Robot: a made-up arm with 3 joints.
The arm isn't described. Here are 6 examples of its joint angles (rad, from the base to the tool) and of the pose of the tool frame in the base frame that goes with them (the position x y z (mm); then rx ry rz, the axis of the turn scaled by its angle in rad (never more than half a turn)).
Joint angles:
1: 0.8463 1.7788 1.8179
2: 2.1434 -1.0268 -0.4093
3: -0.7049 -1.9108 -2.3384
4: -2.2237 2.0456 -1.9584
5: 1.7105 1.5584 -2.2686
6: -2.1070 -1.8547 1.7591
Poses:
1: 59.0 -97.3 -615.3 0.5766 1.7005 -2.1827
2: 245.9 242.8 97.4 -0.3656 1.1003 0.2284
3: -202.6 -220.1 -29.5 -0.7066 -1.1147 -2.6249
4: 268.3 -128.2 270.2 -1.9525 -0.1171 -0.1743
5: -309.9 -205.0 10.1 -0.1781 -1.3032 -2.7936
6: 433.4 -80.8 -461.5 0.8345 1.5884 -1.9197
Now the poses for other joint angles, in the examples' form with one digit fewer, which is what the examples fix.
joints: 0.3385 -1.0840 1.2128
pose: -338 74 612 1.153 -0.650 0.451
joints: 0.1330 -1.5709 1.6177
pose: -655 -40 283 1.306 -1.090 1.143
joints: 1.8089 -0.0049 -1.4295
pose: -56 22 -76 -0.997 1.453 1.261
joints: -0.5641 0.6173 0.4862
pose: 261 230 494 0.486 0.052 -0.013
